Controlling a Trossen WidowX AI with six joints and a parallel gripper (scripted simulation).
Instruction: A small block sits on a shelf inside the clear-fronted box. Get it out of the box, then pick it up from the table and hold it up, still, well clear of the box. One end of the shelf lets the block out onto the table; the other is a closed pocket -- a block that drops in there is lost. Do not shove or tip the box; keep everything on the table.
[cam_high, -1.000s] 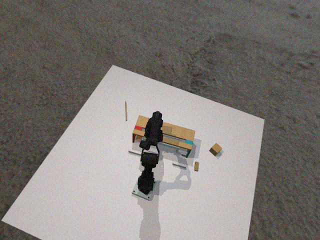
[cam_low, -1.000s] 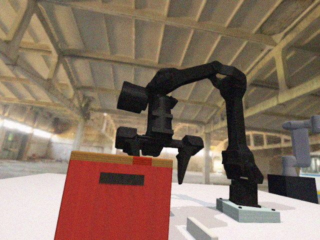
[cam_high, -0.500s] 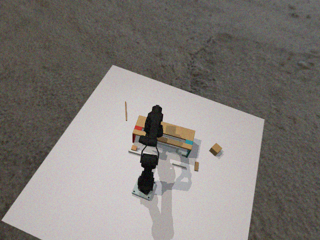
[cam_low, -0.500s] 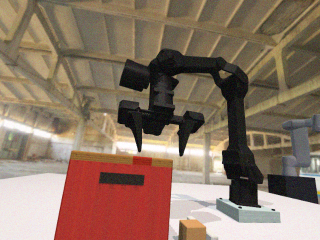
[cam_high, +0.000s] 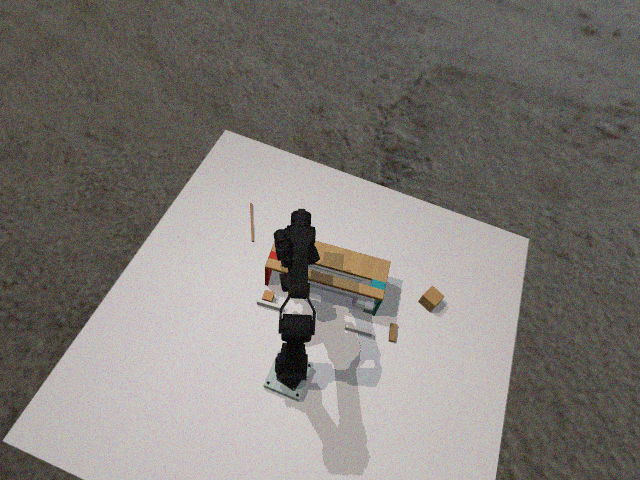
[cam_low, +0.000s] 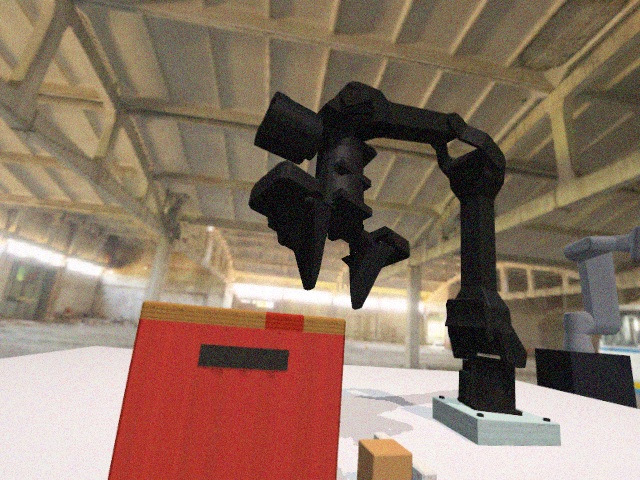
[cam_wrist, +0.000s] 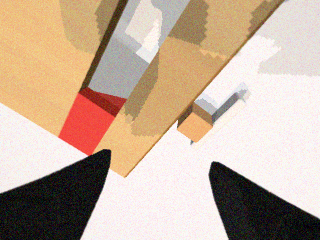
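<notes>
My gripper tip is 5 cm past the small tan block, 1 cm to the right of it and 13 cm above it. The rest, counted from my gripper tip: thin wooden stick (17 cm ahead, 24 cm to the left, 14 cm below); then box (8 cm ahead, 12 cm to the right, 9 cm below).
</notes>
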